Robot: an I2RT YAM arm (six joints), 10 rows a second.
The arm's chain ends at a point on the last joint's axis. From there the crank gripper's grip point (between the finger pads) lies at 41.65 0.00 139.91 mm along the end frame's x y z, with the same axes.
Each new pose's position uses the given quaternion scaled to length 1; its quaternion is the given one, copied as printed.
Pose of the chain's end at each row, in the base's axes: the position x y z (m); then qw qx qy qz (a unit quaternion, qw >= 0):
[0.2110, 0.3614, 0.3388, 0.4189, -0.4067, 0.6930, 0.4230]
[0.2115, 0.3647, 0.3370, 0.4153, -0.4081, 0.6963, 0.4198]
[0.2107, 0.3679, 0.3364, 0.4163, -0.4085, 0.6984, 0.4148]
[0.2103, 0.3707, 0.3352, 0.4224, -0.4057, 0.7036, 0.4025]
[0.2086, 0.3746, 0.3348, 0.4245, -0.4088, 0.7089, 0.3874]
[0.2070, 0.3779, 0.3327, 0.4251, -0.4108, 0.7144, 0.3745]
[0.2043, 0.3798, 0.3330, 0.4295, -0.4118, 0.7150, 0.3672]
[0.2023, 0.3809, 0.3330, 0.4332, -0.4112, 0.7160, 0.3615]
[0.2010, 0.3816, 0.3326, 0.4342, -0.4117, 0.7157, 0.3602]
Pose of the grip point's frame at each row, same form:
[0.2308, 0.4824, 0.2595, 0.4189, -0.4067, 0.6930, 0.4230]
[0.2311, 0.4848, 0.2563, 0.4153, -0.4081, 0.6963, 0.4198]
[0.2313, 0.4872, 0.2548, 0.4163, -0.4085, 0.6984, 0.4148]
[0.2347, 0.4883, 0.2522, 0.4224, -0.4057, 0.7036, 0.4025]
[0.2358, 0.4896, 0.2491, 0.4245, -0.4088, 0.7089, 0.3874]
[0.2364, 0.4904, 0.2445, 0.4251, -0.4108, 0.7144, 0.3745]
[0.2358, 0.4914, 0.2443, 0.4295, -0.4118, 0.7150, 0.3672]
[0.2356, 0.4917, 0.2439, 0.4332, -0.4112, 0.7160, 0.3615]
[0.2346, 0.4922, 0.2435, 0.4342, -0.4117, 0.7157, 0.3602]

